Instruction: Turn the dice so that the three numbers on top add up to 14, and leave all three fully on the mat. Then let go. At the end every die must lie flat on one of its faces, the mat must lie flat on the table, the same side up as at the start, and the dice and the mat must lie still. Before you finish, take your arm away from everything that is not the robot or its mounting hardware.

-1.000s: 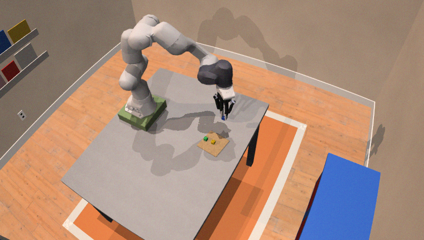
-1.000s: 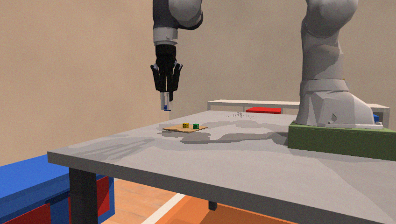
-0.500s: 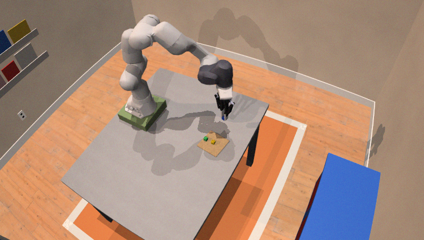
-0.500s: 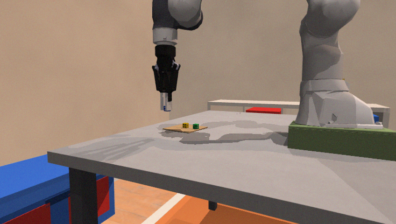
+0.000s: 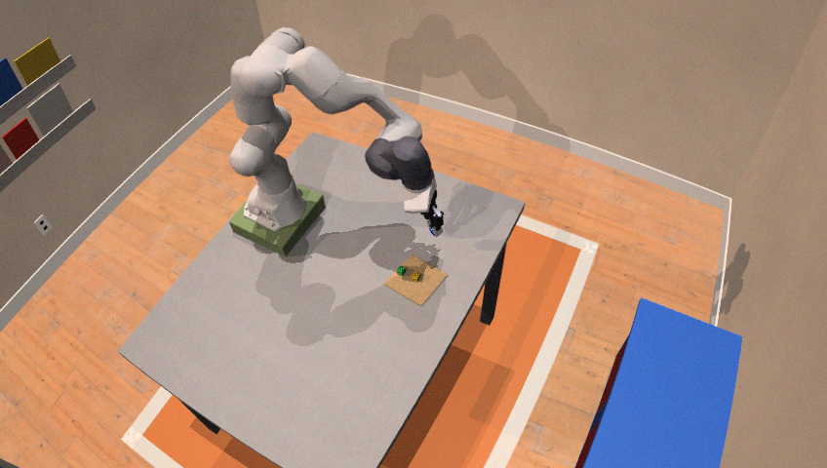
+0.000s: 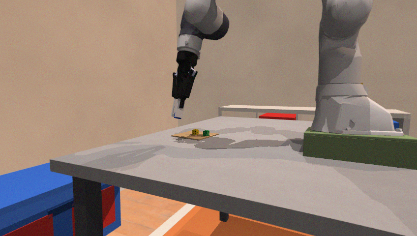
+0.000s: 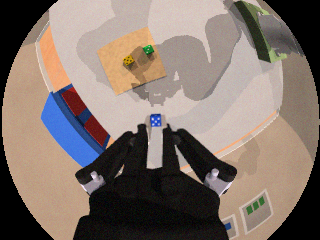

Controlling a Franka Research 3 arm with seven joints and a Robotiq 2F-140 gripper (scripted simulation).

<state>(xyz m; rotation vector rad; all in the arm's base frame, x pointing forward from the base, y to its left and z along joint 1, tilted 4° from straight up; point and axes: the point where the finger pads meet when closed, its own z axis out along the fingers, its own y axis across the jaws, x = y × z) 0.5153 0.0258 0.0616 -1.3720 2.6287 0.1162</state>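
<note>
Now: the yellow die 20 mm behind my hand, 120 mm to the right of it and 110 mm below it. Also, from my hand: tan mat: 20 mm behind, 120 mm to the right, 120 mm below; then blue die: 30 mm below; then green die: 70 mm behind, 110 mm to the right, 110 mm below.
</note>
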